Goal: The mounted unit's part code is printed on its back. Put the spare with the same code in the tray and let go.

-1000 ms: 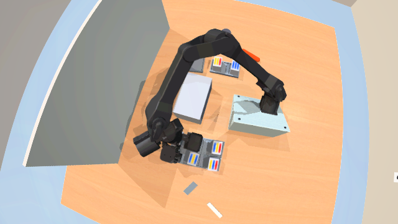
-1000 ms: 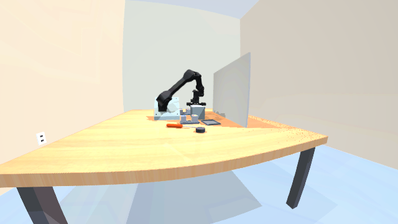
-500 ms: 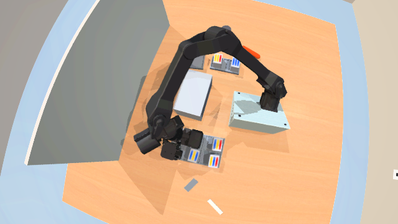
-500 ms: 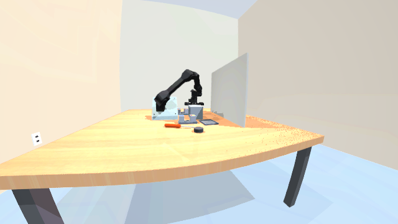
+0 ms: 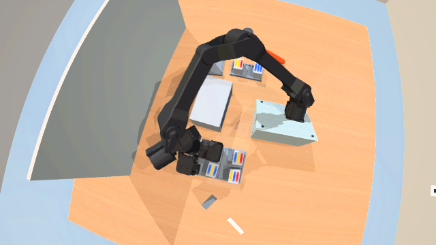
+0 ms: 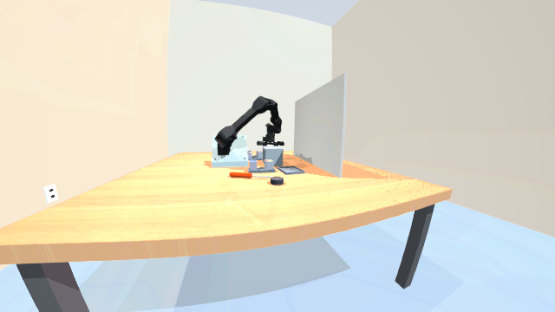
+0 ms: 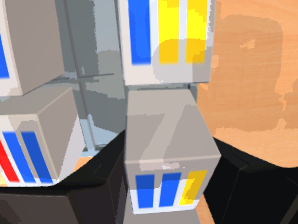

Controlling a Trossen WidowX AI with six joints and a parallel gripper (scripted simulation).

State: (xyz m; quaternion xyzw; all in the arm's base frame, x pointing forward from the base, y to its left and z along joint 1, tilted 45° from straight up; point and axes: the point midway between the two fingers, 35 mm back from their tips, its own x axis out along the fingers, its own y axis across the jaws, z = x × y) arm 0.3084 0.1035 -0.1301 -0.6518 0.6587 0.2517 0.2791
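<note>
My gripper tip is now 30 mm short of the grey tray, 350 mm to the left of it and 20 mm above it. The rest, counted from my gripper tip: grey panel (220 mm ahead, 180 mm to the right, 200 mm above); then grey box (20 mm behind, 150 mm to the right, 20 mm above); then black puck (90 mm behind, 530 mm to the right, 20 mm below).
</note>
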